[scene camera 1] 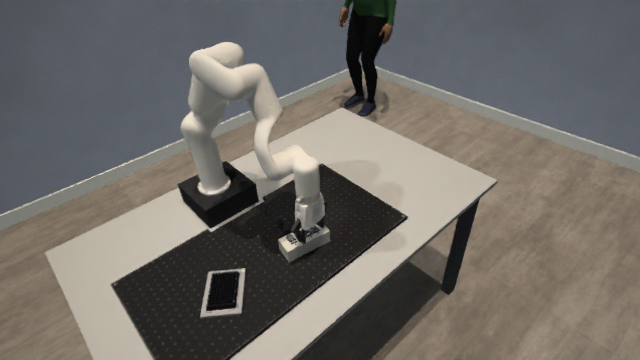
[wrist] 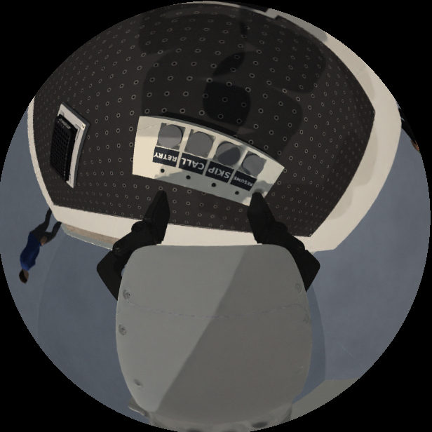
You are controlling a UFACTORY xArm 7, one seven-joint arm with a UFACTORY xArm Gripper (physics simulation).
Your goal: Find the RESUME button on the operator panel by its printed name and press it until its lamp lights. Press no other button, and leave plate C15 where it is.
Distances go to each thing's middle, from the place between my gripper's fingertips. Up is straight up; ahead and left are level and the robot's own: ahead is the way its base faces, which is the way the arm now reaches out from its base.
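Operator panel [scene camera 1: 293, 249]: 50 mm below my hand, 30 mm behind it, 10 mm right of it. Plate C15 [scene camera 1: 223, 290]: 320 mm right of my hand, 50 mm behind it, 60 mm below it.
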